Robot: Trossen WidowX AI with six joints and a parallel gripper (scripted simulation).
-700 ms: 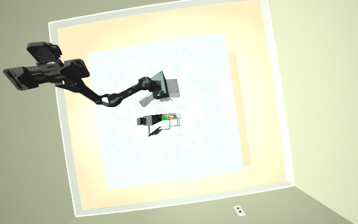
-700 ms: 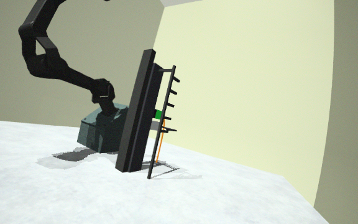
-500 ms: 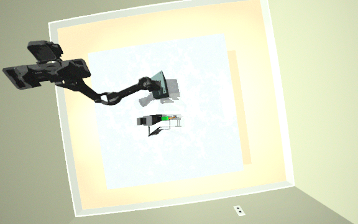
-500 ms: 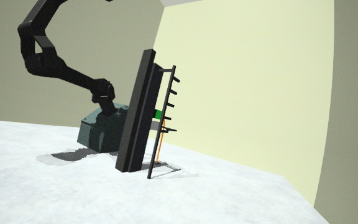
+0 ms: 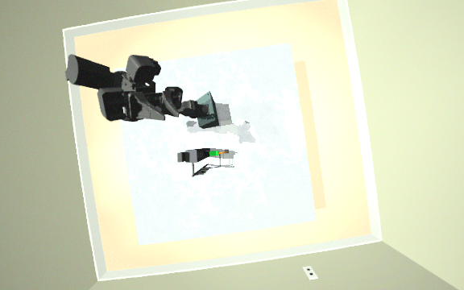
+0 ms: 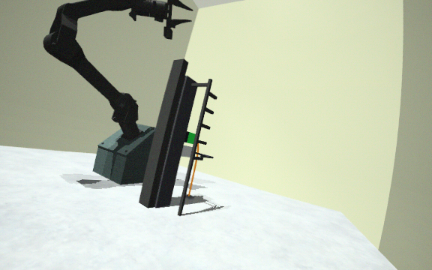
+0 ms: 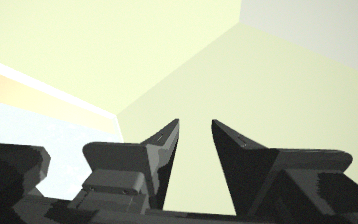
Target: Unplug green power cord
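Right now my gripper tip is 45 cm above the green plug, 11 cm short of it and 1 cm to the right of it.
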